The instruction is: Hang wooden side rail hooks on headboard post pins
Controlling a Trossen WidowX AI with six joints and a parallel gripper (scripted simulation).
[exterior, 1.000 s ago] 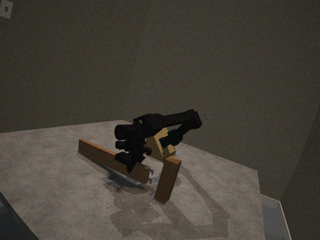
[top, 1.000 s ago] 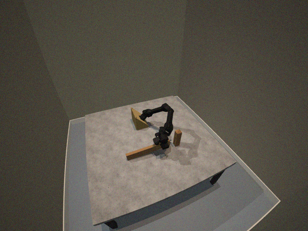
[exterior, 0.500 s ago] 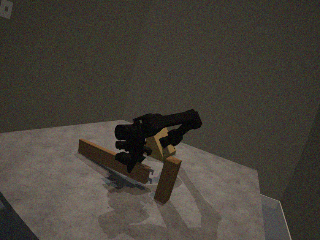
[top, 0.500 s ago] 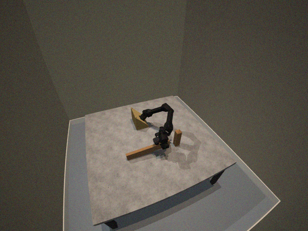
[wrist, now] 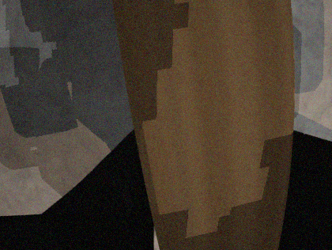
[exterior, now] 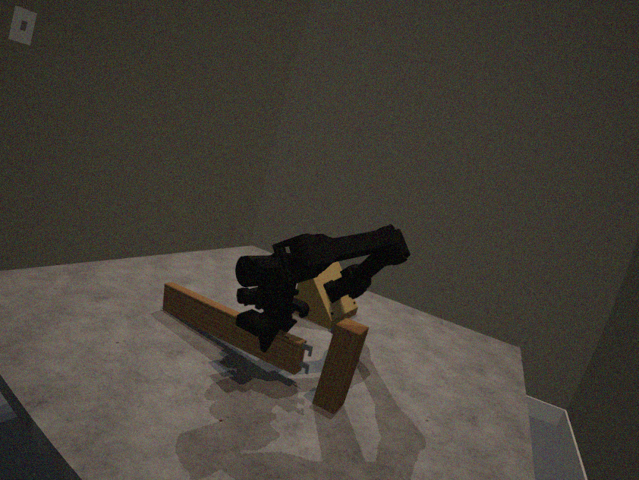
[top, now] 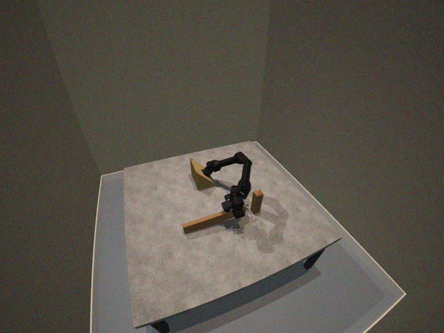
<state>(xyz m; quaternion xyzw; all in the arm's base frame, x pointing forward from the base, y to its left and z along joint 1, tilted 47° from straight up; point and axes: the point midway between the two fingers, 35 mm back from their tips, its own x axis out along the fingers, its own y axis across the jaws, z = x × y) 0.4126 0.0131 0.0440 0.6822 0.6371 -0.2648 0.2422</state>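
My gripper tip is now 160 mm to the right of the headboard post, 40 mm below it and 10 mm short of it.
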